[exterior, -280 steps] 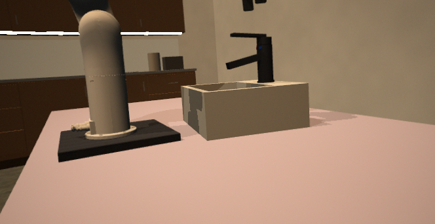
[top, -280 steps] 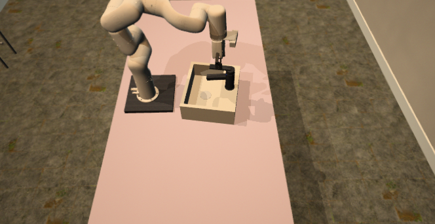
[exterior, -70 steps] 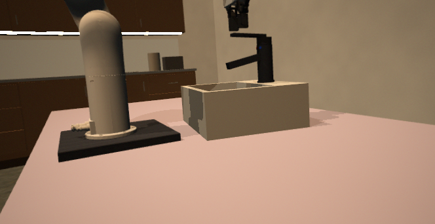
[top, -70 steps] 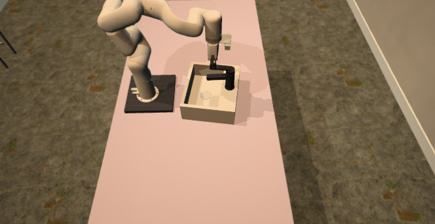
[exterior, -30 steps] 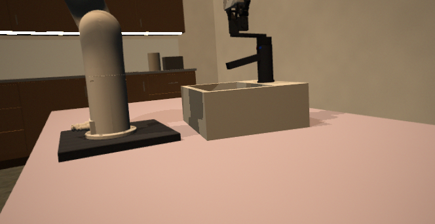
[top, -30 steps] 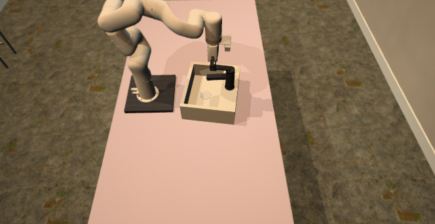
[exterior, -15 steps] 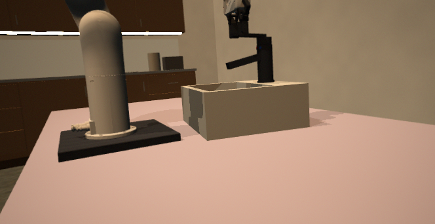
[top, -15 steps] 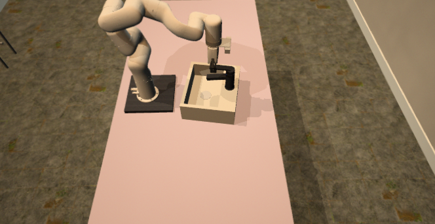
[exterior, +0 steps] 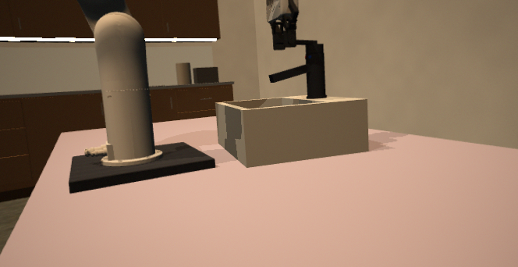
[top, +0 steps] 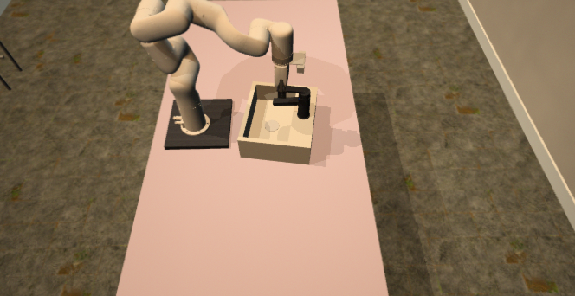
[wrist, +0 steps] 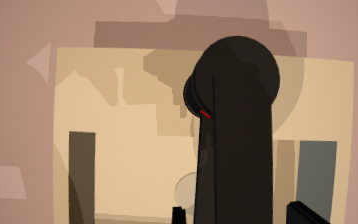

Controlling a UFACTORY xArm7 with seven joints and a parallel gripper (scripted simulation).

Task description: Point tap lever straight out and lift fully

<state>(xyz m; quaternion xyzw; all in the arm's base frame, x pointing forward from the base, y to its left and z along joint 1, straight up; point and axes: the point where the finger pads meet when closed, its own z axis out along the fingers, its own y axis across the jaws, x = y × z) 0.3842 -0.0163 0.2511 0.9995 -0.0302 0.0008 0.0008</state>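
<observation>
The lever lies 3 cm ahead of my hand. The rest, counted from my hand: beige sink basin (23 cm below, 3 cm behind, 1 cm to the left); black mixer tap (6 cm ahead, 5 cm below).
</observation>
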